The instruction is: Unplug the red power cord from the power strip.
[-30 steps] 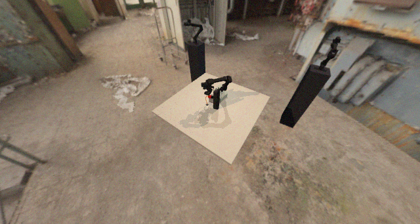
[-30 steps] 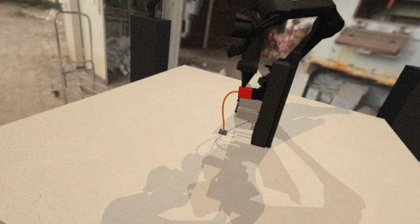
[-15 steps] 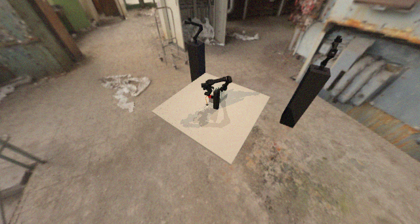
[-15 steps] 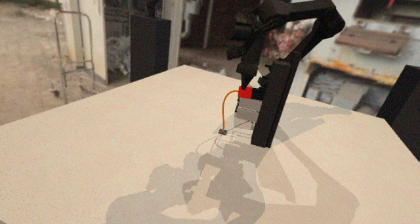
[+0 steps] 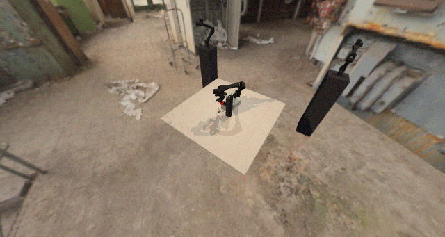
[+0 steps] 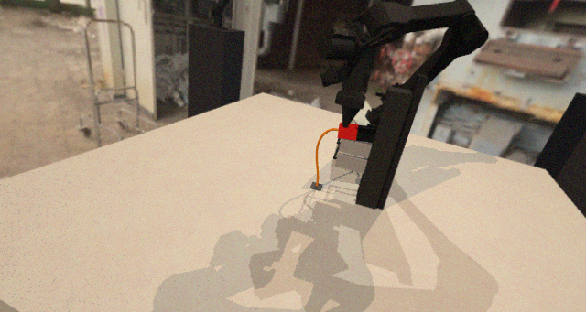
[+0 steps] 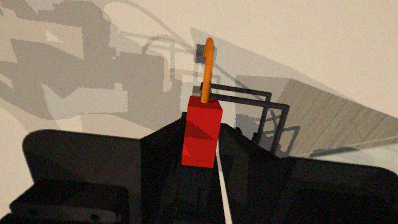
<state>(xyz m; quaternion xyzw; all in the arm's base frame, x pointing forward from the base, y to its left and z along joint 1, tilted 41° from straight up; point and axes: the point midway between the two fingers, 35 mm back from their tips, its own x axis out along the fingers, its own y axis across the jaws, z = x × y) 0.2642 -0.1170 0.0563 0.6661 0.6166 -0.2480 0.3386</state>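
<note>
The red plug lies 1 cm behind my gripper tip and 3 cm to the left of it.
</note>
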